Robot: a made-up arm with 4 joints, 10 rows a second.
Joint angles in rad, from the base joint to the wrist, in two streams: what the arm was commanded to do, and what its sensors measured. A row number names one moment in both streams.
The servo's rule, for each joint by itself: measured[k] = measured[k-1] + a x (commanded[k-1-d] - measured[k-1]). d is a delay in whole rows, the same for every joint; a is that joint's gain. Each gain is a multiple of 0.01, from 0.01 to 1. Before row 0 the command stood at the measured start. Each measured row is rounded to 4 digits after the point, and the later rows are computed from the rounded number. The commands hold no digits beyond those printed.
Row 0, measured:
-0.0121 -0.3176 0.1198 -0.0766
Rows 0 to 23, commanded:
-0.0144 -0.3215 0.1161 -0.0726
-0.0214 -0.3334 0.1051 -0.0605
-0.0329 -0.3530 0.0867 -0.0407
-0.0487 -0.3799 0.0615 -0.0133
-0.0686 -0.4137 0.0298 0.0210
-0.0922 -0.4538 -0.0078 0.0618
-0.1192 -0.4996 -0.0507 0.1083
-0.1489 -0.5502 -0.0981 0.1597
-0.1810 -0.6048 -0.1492 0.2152
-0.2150 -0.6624 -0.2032 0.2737
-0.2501 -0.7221 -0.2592 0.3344
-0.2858 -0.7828 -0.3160 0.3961
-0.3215 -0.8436 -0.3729 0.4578
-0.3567 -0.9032 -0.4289 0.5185
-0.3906 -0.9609 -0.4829 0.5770
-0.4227 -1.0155 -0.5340 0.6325
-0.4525 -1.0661 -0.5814 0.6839
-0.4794 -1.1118 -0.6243 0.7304
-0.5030 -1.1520 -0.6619 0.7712
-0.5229 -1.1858 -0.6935 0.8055
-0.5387 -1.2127 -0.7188 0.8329
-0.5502 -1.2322 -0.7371 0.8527
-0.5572 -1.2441 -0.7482 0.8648
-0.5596 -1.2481 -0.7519 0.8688
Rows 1 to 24, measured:
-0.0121 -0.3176 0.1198 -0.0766
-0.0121 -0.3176 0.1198 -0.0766
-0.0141 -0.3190 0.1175 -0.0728
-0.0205 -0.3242 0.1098 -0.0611
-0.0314 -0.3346 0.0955 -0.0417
-0.0466 -0.3509 0.0744 -0.0147
-0.0660 -0.3735 0.0467 0.0192
-0.0891 -0.4024 0.0129 0.0597
-0.1156 -0.4374 -0.0265 0.1059
-0.1449 -0.4780 -0.0709 0.1570
-0.1767 -0.5236 -0.1194 0.2123
-0.2104 -0.5736 -0.1714 0.2706
-0.2453 -0.6271 -0.2258 0.3312
-0.2809 -0.6832 -0.2817 0.3929
-0.3166 -0.7409 -0.3382 0.4546
-0.3519 -0.7993 -0.3944 0.5153
-0.3860 -0.8575 -0.4493 0.5739
-0.4183 -0.9144 -0.5018 0.6296
-0.4484 -0.9690 -0.5512 0.6812
-0.4757 -1.0204 -0.5965 0.7279
-0.4997 -1.0678 -0.6370 0.7690
-0.5201 -1.1103 -0.6720 0.8037
-0.5365 -1.1472 -0.7010 0.8314
-0.5486 -1.1778 -0.7234 0.8516
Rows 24 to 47, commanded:
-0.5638 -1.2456 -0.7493 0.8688
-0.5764 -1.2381 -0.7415 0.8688
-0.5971 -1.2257 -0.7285 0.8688
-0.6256 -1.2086 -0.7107 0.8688
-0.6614 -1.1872 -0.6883 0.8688
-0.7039 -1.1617 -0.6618 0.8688
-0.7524 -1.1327 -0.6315 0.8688
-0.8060 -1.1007 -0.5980 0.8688
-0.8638 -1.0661 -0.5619 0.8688
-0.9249 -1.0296 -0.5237 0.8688
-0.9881 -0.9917 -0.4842 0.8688
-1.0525 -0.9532 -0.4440 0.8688
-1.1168 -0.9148 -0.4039 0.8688
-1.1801 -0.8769 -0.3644 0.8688
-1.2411 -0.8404 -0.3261 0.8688
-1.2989 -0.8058 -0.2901 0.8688
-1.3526 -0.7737 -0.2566 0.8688
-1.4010 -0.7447 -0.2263 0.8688
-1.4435 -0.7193 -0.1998 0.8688
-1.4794 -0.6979 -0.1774 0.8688
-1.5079 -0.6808 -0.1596 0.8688
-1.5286 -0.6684 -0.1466 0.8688
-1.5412 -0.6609 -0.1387 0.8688
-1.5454 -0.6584 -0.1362 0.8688
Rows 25 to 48, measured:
-0.5562 -1.2017 -0.7388 0.8641
-0.5592 -1.2184 -0.7469 0.8686
-0.5632 -1.2282 -0.7484 0.8688
-0.5748 -1.2318 -0.7441 0.8688
-0.5944 -1.2296 -0.7344 0.8688
-0.6219 -1.2220 -0.7197 0.8688
-0.6567 -1.2095 -0.7002 0.8688
-0.6982 -1.1923 -0.6764 0.8688
-0.7459 -1.1708 -0.6486 0.8688
-0.7988 -1.1456 -0.6172 0.8688
-0.8560 -1.1170 -0.5829 0.8688
-0.9166 -1.0855 -0.5462 0.8688
-0.9795 -1.0517 -0.5078 0.8688
-1.0437 -1.0162 -0.4682 0.8688
-1.1080 -0.9797 -0.4283 0.8688
-1.1714 -0.9427 -0.3887 0.8688
-1.2327 -0.9059 -0.3499 0.8688
-1.2910 -0.8699 -0.3128 0.8688
-1.3452 -0.8353 -0.2780 0.8688
-1.3943 -0.8027 -0.2459 0.8688
-1.4376 -0.7727 -0.2173 0.8688
-1.4744 -0.7458 -0.1926 0.8688
-1.5039 -0.7224 -0.1721 0.8688
-1.5256 -0.7030 -0.1563 0.8688

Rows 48 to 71, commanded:
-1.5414 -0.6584 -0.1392 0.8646
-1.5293 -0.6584 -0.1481 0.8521
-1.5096 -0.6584 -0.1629 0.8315
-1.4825 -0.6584 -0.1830 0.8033
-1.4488 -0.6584 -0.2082 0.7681
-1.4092 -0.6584 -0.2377 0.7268
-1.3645 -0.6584 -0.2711 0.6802
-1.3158 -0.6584 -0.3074 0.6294
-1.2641 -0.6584 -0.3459 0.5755
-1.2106 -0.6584 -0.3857 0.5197
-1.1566 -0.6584 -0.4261 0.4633
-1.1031 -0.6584 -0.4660 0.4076
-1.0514 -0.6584 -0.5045 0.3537
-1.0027 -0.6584 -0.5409 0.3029
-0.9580 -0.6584 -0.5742 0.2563
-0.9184 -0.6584 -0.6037 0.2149
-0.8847 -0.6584 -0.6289 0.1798
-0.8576 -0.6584 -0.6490 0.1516
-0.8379 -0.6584 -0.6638 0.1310
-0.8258 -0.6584 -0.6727 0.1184
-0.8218 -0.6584 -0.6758 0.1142
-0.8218 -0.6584 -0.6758 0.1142
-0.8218 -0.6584 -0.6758 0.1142
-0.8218 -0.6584 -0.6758 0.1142
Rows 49 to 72, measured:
-1.5393 -0.6878 -0.1454 0.8688
-1.5447 -0.6772 -0.1397 0.8688
-1.5418 -0.6704 -0.1394 0.8648
-1.5308 -0.6661 -0.1448 0.8527
-1.5121 -0.6633 -0.1560 0.8326
-1.4861 -0.6615 -0.1727 0.8048
-1.4533 -0.6604 -0.1947 0.7699
-1.4145 -0.6597 -0.2214 0.7290
-1.3705 -0.6592 -0.2522 0.6826
-1.3224 -0.6589 -0.2864 0.6321
-1.2711 -0.6587 -0.3233 0.5783
-1.2179 -0.6586 -0.3620 0.5226
-1.1640 -0.6585 -0.4017 0.4663
-1.1104 -0.6585 -0.4416 0.4105
-1.0585 -0.6585 -0.4806 0.3565
-1.0094 -0.6585 -0.5180 0.3056
-0.9642 -0.6585 -0.5528 0.2588
-0.9239 -0.6585 -0.5844 0.2171
-0.8894 -0.6585 -0.6120 0.1817
-0.8614 -0.6585 -0.6349 0.1531
-0.8407 -0.6585 -0.6528 0.1321
-0.8276 -0.6585 -0.6651 0.1191
-0.8225 -0.6585 -0.6717 0.1144
-0.8219 -0.6585 -0.6742 0.1142

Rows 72 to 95, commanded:
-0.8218 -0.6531 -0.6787 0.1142
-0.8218 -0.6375 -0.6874 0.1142
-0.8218 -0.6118 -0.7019 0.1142
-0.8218 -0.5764 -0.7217 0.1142
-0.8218 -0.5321 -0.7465 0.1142
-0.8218 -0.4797 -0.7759 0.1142
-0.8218 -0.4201 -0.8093 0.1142
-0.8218 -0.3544 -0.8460 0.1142
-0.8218 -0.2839 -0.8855 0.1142
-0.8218 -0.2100 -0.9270 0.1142
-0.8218 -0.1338 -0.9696 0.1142
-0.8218 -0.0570 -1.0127 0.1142
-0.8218 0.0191 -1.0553 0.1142
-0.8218 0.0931 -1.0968 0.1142
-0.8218 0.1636 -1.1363 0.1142
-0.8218 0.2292 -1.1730 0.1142
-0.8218 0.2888 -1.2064 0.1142
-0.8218 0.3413 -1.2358 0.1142
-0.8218 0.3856 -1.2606 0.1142
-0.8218 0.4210 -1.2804 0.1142
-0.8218 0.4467 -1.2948 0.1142
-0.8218 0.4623 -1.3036 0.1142
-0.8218 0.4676 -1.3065 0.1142
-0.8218 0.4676 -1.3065 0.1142
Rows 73 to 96, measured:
-0.8218 -0.6585 -0.6752 0.1142
-0.8218 -0.6585 -0.6756 0.1142
-0.8218 -0.6566 -0.6775 0.1142
-0.8218 -0.6497 -0.6836 0.1142
-0.8218 -0.6361 -0.6949 0.1142
-0.8218 -0.6146 -0.7115 0.1142
-0.8218 -0.5849 -0.7332 0.1142
-0.8218 -0.5470 -0.7597 0.1142
-0.8218 -0.5013 -0.7905 0.1142
-0.8218 -0.4484 -0.8249 0.1142
-0.8218 -0.3892 -0.8625 0.1142
-0.8218 -0.3247 -0.9025 0.1142
-0.8218 -0.2560 -0.9441 0.1142
-0.8218 -0.1844 -0.9866 0.1142
-0.8218 -0.1111 -1.0292 0.1142
-0.8218 -0.0376 -1.0711 0.1142
-0.8218 0.0348 -1.1115 0.1142
-0.8218 0.1048 -1.1496 0.1142
-0.8218 0.1710 -1.1848 0.1142
-0.8218 0.2323 -1.2164 0.1142
-0.8218 0.2875 -1.2438 0.1142
-0.8218 0.3356 -1.2665 0.1142
-0.8218 0.3756 -1.2840 0.1142
-0.8218 0.4068 -1.2962 0.1142

